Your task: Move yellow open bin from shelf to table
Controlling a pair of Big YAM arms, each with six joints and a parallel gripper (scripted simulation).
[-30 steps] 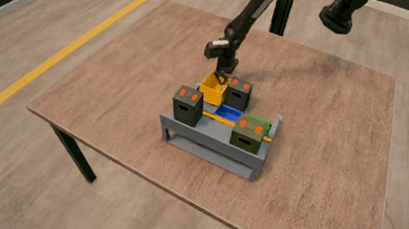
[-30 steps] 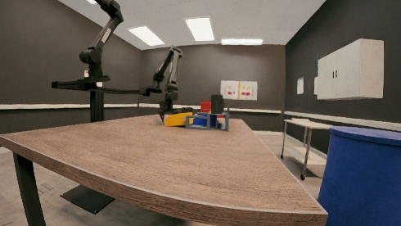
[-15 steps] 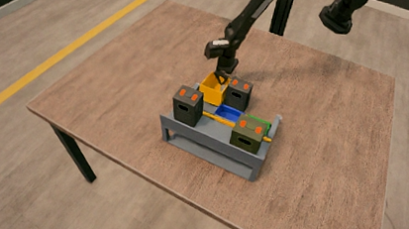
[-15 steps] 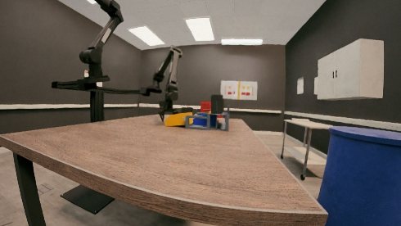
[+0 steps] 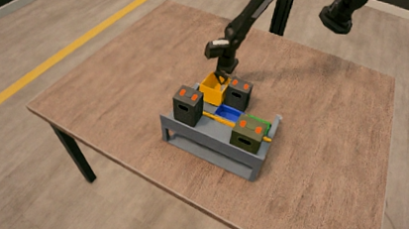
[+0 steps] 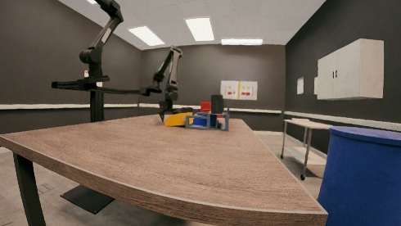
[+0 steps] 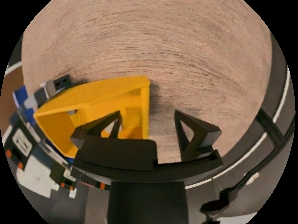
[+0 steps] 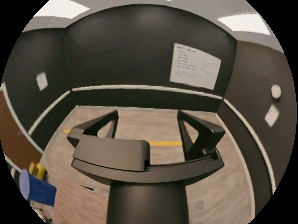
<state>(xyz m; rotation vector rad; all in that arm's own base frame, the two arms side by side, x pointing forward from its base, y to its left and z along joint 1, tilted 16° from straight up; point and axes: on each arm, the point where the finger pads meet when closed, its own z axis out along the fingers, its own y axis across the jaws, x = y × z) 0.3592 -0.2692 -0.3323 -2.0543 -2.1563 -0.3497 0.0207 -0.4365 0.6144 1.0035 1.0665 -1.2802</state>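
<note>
The yellow open bin lies 8 cm ahead of my left hand, 2 cm above it and 1 cm to the left of it. Round my left hand: grey shelf (26 cm ahead, 14 cm to the left, 4 cm above); dark lidded bin (11 cm to the left, 10 cm ahead, 4 cm above).
</note>
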